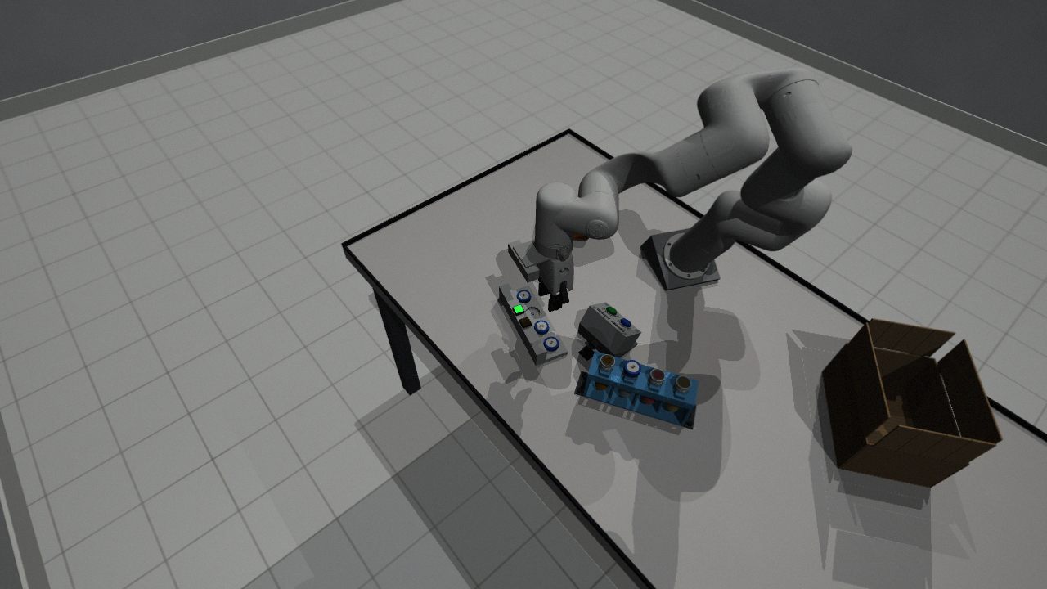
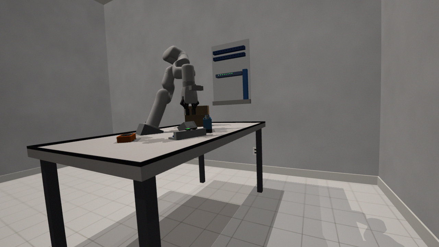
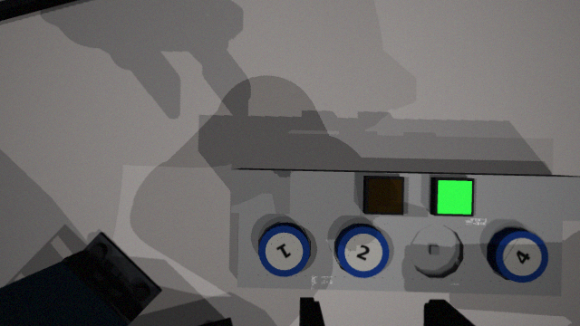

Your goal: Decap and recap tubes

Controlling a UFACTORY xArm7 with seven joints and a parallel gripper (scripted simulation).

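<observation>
Right now my hand is 10 mm short of the cap 1, 40 mm to the right of it and 140 mm above it. The rest, counted from my hand: cap 2: 10 mm ahead, 20 mm to the right, 140 mm below; key housing: 130 mm behind, 80 mm to the left, 100 mm below; green key: 140 mm behind, 50 mm to the left, 80 mm below.
</observation>
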